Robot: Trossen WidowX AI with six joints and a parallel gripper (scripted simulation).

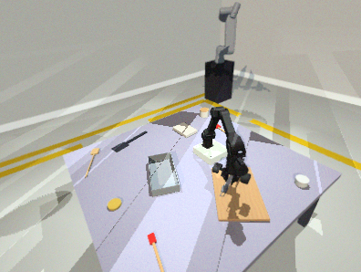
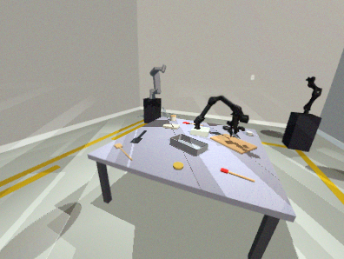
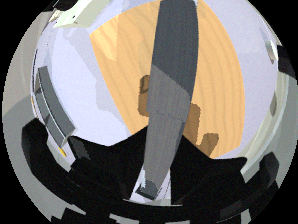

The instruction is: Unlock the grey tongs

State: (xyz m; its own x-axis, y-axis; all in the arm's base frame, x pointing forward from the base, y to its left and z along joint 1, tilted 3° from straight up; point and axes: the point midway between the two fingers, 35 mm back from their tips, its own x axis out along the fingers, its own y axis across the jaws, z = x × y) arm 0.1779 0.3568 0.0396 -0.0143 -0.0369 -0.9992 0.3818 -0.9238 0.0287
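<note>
Right now my gripper tip is 7 cm above the wooden board, 5 cm past it and 2 cm to the right of it. Also, from my gripper tip: yellow disc: 52 cm ahead, 34 cm to the right, 6 cm below; white puck: 37 cm behind, 20 cm to the left, 6 cm below; roasting tin: 35 cm to the right, 20 cm ahead, 5 cm below.
</note>
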